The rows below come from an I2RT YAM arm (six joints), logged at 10 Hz.
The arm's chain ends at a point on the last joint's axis. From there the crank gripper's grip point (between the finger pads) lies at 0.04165 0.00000 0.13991 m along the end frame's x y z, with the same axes.
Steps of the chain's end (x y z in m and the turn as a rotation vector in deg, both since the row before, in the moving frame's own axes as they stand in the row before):
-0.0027 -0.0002 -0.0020 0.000 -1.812 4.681
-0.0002 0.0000 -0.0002 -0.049 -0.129 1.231
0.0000 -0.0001 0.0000 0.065 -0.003 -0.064
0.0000 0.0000 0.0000 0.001 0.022 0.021
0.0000 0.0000 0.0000 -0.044 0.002 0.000
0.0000 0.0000 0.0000 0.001 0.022 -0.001
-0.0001 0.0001 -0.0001 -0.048 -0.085 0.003
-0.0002 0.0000 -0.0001 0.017 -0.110 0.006
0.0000 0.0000 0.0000 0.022 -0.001 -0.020
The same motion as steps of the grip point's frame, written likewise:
-0.0073 0.0030 -0.0008 0.000 -1.812 4.681
-0.0005 0.0010 -0.0001 -0.049 -0.129 1.231
0.0000 -0.0003 0.0000 0.065 -0.003 -0.064
0.0001 0.0000 0.0000 0.001 0.022 0.021
0.0000 0.0001 0.0000 -0.044 0.002 0.000
0.0001 0.0000 0.0000 0.001 0.022 -0.001
-0.0003 0.0002 0.0000 -0.048 -0.085 0.003
-0.0005 0.0000 0.0000 0.017 -0.110 0.006
0.0000 -0.0001 0.0000 0.022 -0.001 -0.020

